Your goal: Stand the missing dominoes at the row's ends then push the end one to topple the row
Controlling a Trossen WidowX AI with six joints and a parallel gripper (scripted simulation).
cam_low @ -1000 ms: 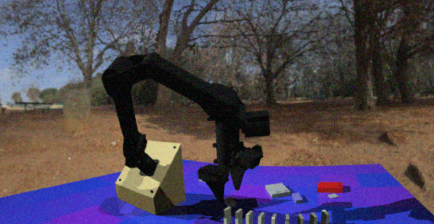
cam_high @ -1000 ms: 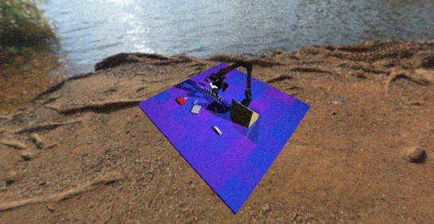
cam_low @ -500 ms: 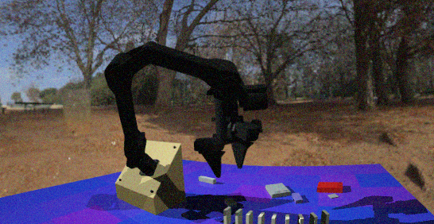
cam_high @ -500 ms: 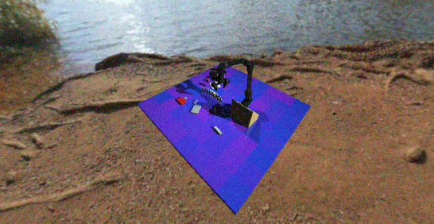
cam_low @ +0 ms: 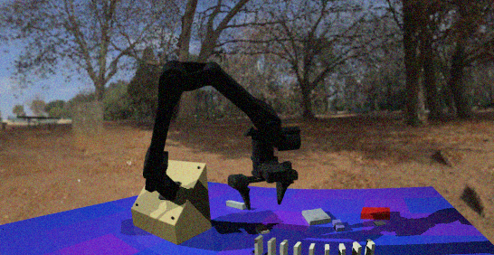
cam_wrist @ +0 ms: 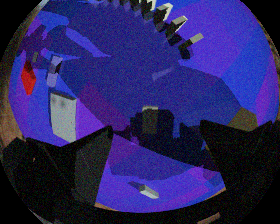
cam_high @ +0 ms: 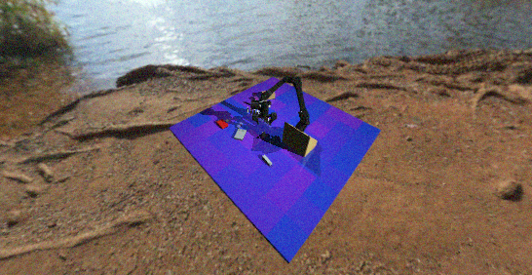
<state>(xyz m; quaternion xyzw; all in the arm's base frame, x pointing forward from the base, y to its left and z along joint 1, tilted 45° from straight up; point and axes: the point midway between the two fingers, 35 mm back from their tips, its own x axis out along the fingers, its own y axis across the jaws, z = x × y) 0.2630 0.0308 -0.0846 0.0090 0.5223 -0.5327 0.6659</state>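
Now: the flat grey block 15 cm to the left of my gripper tip, 13 cm ahead of it and 8 cm below it. Round my gripper tip: white plate: 29 cm to the right, 23 cm ahead, 8 cm below; red block: 33 cm ahead, 16 cm to the left, 8 cm below; purple piece: 21 cm ahead, 8 cm below, 7 cm to the left.
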